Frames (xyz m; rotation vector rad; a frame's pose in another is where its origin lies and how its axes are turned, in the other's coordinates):
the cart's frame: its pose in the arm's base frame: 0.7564 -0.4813 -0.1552 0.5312 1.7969 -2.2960
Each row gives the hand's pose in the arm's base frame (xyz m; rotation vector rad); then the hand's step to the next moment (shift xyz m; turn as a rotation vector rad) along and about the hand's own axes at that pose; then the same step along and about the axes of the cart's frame.
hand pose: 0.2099 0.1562 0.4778 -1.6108 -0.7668 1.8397
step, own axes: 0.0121 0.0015 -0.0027 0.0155 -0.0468 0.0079
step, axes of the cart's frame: 0.0031 0.0069 -0.0099 0.0005 -0.0360 -0.0346
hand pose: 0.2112 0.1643 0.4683 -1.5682 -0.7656 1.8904
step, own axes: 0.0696 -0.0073 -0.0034 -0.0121 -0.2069 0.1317
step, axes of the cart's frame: 0.0269 0.0205 -0.0614 0.0469 -0.2332 -0.0610
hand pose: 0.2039 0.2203 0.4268 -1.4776 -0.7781 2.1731
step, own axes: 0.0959 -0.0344 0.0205 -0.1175 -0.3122 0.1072
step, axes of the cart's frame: 0.0707 -0.0030 -0.0761 -0.0609 -0.3388 -0.0652
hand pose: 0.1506 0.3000 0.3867 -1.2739 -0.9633 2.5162
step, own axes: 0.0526 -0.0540 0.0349 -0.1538 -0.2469 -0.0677
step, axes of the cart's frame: 0.0605 -0.0474 -0.0314 -0.1778 -0.2027 -0.1284
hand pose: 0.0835 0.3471 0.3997 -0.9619 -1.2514 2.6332
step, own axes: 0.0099 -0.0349 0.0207 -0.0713 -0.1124 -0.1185
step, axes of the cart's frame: 0.0138 -0.0394 -0.0013 -0.1074 -0.0527 -0.1321
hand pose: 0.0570 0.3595 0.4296 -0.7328 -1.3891 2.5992
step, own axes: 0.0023 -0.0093 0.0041 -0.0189 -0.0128 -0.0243
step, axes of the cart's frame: 0.0017 -0.0103 -0.0002 -0.0247 -0.0011 -0.0224
